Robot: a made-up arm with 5 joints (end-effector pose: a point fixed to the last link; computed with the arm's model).
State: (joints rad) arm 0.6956 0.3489 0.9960 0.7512 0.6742
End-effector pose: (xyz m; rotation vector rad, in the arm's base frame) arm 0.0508 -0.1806 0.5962 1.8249 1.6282 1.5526
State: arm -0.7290 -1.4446 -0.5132 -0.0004 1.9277
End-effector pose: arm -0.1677 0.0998 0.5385 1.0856 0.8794 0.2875
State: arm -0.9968 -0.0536 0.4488 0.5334 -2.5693
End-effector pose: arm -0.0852 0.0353 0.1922 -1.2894 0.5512 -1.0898
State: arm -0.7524 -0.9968 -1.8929 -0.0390 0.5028
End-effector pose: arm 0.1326 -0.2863 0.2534 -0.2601 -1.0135 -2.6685
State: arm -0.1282 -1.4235 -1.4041 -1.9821 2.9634
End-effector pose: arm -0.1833 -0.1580 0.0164 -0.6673 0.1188 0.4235
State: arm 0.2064 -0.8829 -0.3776 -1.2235 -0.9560
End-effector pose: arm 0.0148 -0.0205 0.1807 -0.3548 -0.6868 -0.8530
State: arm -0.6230 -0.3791 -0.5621 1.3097 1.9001
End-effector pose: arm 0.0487 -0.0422 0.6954 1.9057 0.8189 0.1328
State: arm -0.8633 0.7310 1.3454 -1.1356 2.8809
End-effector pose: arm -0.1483 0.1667 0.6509 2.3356 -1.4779 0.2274
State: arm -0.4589 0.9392 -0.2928 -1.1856 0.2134
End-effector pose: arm 0.2516 0.0038 0.3266 0.4488 -1.2924 0.3331
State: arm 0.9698 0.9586 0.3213 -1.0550 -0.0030
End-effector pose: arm 0.2734 -0.0371 0.4755 0.6546 -2.0518 -0.4714
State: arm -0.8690 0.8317 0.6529 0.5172 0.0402
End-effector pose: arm 0.2368 -0.0688 0.4978 -1.4036 -2.4047 0.1337
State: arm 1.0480 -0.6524 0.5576 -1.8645 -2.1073
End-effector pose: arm -0.2210 -0.2187 0.2904 -0.0785 0.1188 0.7953
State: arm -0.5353 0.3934 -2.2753 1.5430 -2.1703
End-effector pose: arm 0.3270 -0.0121 0.5195 0.8138 2.5584 -0.3680
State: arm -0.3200 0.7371 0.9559 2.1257 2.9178
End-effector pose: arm 0.1528 0.3408 0.3548 0.4060 0.2346 -0.7320
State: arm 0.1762 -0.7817 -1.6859 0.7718 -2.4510
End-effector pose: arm -0.0208 -0.0729 0.6230 2.0942 0.6921 -0.2149
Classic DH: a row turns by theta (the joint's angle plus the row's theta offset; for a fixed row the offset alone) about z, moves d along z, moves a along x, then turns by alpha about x. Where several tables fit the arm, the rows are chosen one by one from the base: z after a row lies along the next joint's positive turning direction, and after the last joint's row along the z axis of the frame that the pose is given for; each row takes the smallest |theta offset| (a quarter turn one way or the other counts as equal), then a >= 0, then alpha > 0; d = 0 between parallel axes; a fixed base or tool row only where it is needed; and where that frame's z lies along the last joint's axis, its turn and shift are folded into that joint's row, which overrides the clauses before.
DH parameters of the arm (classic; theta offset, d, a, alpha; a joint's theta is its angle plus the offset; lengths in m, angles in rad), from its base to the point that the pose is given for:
base (fixed): 1.3933 0.4502 -0.0498 1.7508
joint 1: 0 0.1022 0.031 -1.7508
joint 2: 0.1133 -0.0464 0.006 -1.596
joint 3: -0.0642 -0.036 -0.0935 -1.5509
joint 4: -0.8832 -0.0973 0.123 1.4832
joint 5: -1.3859 -0.1274 -0.1505 -2.3766
tool (fixed): 0.2037 -0.2652 0 0

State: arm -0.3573 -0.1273 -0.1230 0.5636 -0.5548
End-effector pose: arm 0.0679 -0.1652 0.2803 -1.5051 -0.4878 -1.4971
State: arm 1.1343 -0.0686 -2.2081 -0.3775 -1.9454
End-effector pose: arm -0.1301 0.1099 0.5217 2.6209 -0.4868 0.3275
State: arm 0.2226 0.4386 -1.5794 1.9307 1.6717
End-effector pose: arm 0.2266 -0.2921 0.3120 -2.0797 -0.6675 -0.3902
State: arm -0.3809 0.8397 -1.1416 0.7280 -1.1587
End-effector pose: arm -0.0466 0.0157 0.3446 -0.6371 0.7705 -0.3359
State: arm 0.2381 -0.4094 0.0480 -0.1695 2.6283
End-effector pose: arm -0.1270 -0.0193 0.6847 0.7602 1.5587 0.4455
